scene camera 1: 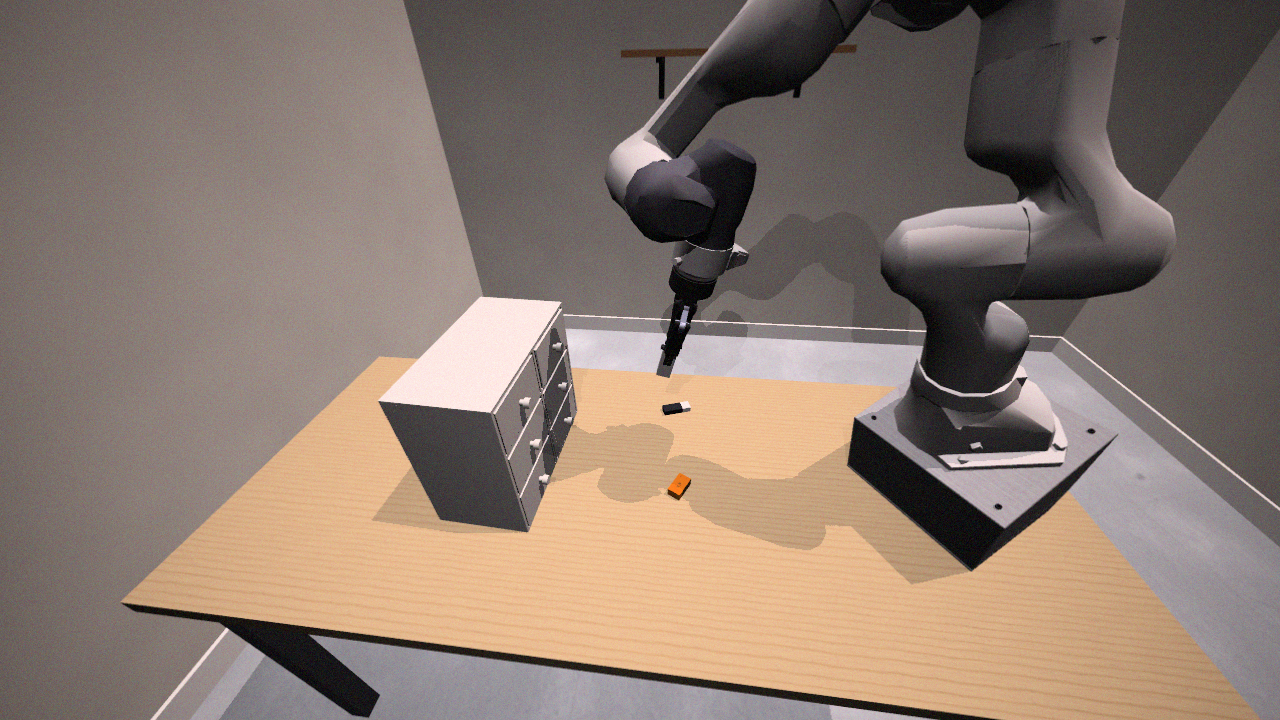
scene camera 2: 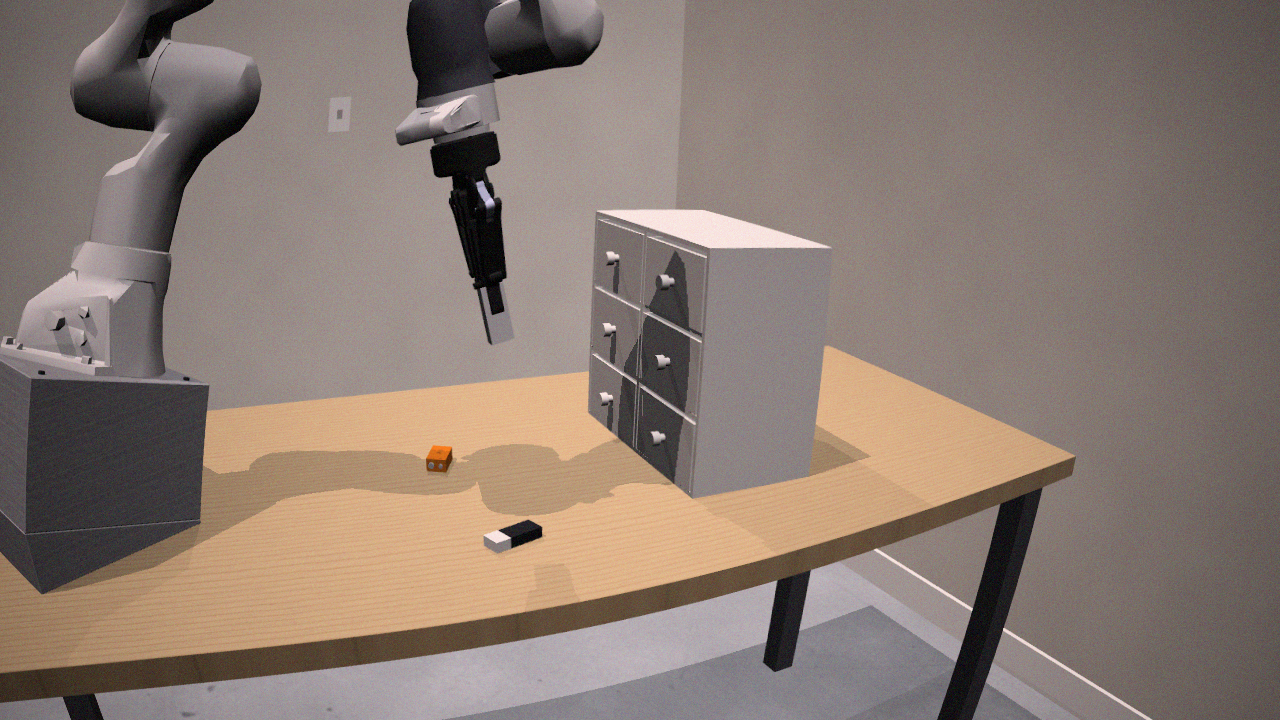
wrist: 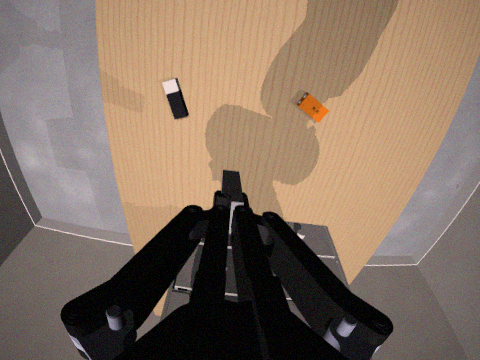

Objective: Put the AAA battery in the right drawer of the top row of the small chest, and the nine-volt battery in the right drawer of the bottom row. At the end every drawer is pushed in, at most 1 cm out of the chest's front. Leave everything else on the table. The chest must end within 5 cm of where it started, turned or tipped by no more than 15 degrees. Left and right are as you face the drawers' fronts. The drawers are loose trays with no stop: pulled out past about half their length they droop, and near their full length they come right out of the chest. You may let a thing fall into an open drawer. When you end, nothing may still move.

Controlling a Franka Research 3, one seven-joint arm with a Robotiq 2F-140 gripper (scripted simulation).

Labels:
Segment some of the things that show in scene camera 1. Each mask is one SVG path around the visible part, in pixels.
The gripper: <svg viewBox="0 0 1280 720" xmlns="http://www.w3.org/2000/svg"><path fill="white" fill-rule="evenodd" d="M718 277L707 279L695 278L686 275L677 266L673 265L669 286L676 294L671 322L666 334L667 339L665 345L661 345L663 351L656 375L670 378L676 357L678 357L680 349L682 349L682 344L691 328L691 320L697 311L697 301L707 299L712 295Z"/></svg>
A drawer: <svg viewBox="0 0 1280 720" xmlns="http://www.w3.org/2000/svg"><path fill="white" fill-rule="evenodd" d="M571 386L550 429L556 459L569 428L573 425L576 414L573 388Z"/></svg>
A drawer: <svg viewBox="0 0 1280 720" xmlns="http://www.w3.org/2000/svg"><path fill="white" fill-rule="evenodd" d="M560 310L558 310L534 348L541 388L545 387L567 346L564 318Z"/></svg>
A drawer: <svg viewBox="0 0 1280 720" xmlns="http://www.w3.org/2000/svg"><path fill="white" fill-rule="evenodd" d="M549 436L547 436L519 497L528 526L531 524L546 485L550 483L550 475L555 465Z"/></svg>

